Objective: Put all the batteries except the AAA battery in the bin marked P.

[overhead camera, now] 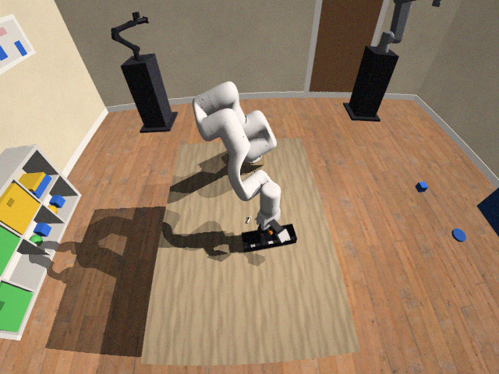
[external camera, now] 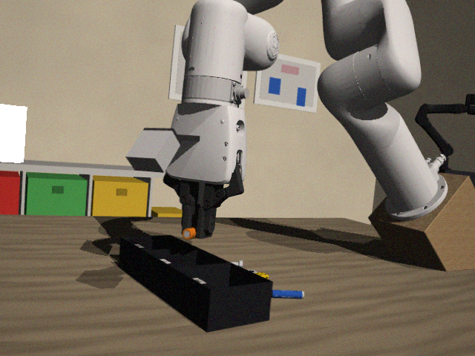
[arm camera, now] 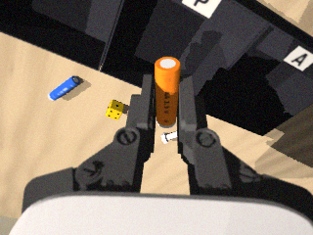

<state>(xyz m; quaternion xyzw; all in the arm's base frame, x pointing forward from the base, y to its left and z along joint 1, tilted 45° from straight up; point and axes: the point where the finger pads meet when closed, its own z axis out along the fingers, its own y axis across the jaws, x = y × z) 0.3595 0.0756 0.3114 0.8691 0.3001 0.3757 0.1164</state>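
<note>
My hand is 7 cm above the black three-compartment bin, 1 cm to the right of it and 1 cm short of it. From my hand the other things lie so: orange battery 2 cm below; then white nut 11 cm behind, 9 cm below, 4 cm to the right; then yellow die 10 cm behind, 8 cm below.
</note>
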